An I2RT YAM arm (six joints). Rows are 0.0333 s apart.
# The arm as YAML. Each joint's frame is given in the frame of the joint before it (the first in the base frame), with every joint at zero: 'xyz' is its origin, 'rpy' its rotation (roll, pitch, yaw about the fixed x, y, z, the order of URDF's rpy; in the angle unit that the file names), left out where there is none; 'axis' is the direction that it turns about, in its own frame. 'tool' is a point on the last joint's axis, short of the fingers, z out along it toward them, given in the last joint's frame.
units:
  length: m
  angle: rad
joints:
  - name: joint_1
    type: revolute
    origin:
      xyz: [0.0, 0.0, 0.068]
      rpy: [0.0, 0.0, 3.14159]
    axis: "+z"
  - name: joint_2
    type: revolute
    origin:
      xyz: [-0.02, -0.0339, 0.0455]
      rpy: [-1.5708, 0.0, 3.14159]
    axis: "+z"
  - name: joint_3
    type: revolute
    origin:
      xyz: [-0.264, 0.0, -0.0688]
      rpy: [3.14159, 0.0, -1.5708]
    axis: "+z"
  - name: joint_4
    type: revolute
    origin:
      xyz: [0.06, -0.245, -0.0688]
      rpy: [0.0, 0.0, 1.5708]
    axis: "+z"
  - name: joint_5
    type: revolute
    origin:
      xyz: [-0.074, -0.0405, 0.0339]
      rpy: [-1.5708, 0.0, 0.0]
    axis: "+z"
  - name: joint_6
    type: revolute
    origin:
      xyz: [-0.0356, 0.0, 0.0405]
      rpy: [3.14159, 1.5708, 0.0]
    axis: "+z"
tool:
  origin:
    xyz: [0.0, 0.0, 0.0]
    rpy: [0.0, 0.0, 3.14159]
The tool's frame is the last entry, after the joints.
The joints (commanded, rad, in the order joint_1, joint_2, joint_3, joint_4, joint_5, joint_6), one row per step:
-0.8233 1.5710 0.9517 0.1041 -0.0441 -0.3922
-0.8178 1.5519 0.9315 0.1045 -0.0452 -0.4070
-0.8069 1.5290 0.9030 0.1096 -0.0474 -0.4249
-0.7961 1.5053 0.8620 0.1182 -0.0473 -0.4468
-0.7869 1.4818 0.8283 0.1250 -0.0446 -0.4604
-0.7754 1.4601 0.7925 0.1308 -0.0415 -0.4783
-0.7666 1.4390 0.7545 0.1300 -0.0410 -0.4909
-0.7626 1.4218 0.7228 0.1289 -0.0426 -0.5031
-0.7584 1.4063 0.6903 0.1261 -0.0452 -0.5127
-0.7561 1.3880 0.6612 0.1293 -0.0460 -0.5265
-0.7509 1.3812 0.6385 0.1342 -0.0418 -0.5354
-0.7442 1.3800 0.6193 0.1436 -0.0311 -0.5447
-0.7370 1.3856 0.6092 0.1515 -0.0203 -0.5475
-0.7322 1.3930 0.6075 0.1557 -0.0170 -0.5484
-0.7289 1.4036 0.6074 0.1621 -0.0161 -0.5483
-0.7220 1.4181 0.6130 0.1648 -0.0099 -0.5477
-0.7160 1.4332 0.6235 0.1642 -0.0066 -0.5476
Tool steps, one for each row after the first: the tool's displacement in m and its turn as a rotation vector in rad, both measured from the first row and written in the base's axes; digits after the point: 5 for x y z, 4 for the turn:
-0.00212 0.00513 -0.00037 -0.0084 0.0090 0.0137
-0.00391 0.01254 -0.00191 -0.0186 0.0193 0.0354
-0.00718 0.02110 -0.00710 -0.0262 0.0382 0.0571
-0.01032 0.02840 -0.01027 -0.0334 0.0495 0.0708
-0.01323 0.03629 -0.01487 -0.0400 0.0668 0.0888
-0.01733 0.04406 -0.02107 -0.0355 0.0863 0.1043
-0.02151 0.04983 -0.02644 -0.0315 0.1033 0.1166
-0.02579 0.05574 -0.03272 -0.0225 0.1212 0.1289
-0.03003 0.06070 -0.03665 -0.0255 0.1339 0.1396
-0.03230 0.06464 -0.04151 -0.0248 0.1482 0.1466
-0.03354 0.06783 -0.04631 -0.0283 0.1638 0.1497
-0.03322 0.06972 -0.05016 -0.0286 0.1754 0.1499
-0.03209 0.07034 -0.05221 -0.0271 0.1806 0.1527
-0.03071 0.07029 -0.05441 -0.0246 0.1839 0.1555
-0.02794 0.07012 -0.05625 -0.0225 0.1905 0.1573
-0.02466 0.06934 -0.05711 -0.0204 0.1955 0.1609

